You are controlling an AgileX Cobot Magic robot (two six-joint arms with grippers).
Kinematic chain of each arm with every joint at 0, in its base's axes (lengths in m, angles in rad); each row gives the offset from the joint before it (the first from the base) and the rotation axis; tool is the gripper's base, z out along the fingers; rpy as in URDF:
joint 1: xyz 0 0 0.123 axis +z
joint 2: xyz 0 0 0 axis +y
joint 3: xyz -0.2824 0 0.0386 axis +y
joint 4: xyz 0.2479 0 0.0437 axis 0.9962 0 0.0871
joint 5: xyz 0 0 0 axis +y
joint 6: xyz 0.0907 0 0.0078 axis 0.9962 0 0.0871
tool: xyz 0 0 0 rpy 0 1.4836 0
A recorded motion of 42 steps. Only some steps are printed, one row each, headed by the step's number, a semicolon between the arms.
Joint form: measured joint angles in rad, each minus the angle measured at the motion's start. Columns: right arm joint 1, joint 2, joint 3, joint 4, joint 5, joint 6; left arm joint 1, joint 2, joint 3, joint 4, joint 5, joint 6.
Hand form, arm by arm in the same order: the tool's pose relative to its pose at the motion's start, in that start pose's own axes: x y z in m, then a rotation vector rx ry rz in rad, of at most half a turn. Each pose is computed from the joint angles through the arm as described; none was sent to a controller.
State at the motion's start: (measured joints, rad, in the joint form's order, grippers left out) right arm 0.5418 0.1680 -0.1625 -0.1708 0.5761 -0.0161; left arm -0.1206 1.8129 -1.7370 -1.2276 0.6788 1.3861
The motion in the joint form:
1: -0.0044 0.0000 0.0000 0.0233 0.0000 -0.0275; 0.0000 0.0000 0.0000 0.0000 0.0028 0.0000
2: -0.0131 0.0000 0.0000 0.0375 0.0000 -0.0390; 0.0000 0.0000 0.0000 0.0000 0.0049 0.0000
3: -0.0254 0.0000 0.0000 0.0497 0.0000 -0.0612; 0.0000 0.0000 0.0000 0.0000 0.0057 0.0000
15: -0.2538 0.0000 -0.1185 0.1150 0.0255 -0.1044; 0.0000 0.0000 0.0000 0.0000 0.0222 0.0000
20: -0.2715 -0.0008 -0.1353 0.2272 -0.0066 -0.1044; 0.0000 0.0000 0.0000 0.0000 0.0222 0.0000
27: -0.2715 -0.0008 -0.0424 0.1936 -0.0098 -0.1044; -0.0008 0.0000 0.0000 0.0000 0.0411 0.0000
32: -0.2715 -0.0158 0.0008 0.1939 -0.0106 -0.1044; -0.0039 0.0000 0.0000 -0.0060 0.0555 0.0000
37: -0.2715 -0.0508 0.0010 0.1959 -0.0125 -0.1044; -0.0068 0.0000 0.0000 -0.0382 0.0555 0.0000
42: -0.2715 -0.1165 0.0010 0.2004 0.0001 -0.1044; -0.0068 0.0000 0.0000 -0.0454 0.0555 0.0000
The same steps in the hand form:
1: 0.0000 0.0009 0.0000 -0.0089 0.0004 -0.0059; 0.0000 -0.0003 0.0000 0.0028 0.0005 0.0000
2: 0.0001 0.0011 0.0000 -0.0091 0.0017 -0.0014; 0.0001 -0.0004 0.0000 0.0048 0.0009 0.0000
3: 0.0002 0.0011 -0.0001 -0.0051 0.0034 -0.0076; 0.0001 -0.0005 0.0000 0.0056 0.0010 0.0000
15: -0.0274 -0.0142 -0.0209 0.1789 -0.0512 0.1074; 0.0004 -0.0020 0.0000 0.0218 0.0041 0.0000
20: -0.0359 -0.0113 -0.0238 0.1400 -0.1168 0.2011; 0.0004 -0.0020 0.0000 0.0218 0.0041 0.0000
27: -0.0105 -0.0081 -0.0075 0.1422 -0.0229 0.1816; 0.0006 -0.0040 0.0001 0.0412 0.0075 0.0002
32: 0.0014 -0.0054 -0.0021 0.1368 0.0039 0.1841; 0.0003 -0.0065 0.0006 0.0591 0.0060 -0.0038
37: 0.0009 -0.0049 -0.0056 0.1428 -0.0324 0.1828; -0.0019 -0.0079 0.0012 0.0658 -0.0147 -0.0277
42: 0.0015 -0.0034 -0.0121 0.1501 -0.0853 0.1818; -0.0023 -0.0079 0.0012 0.0666 -0.0193 -0.0332

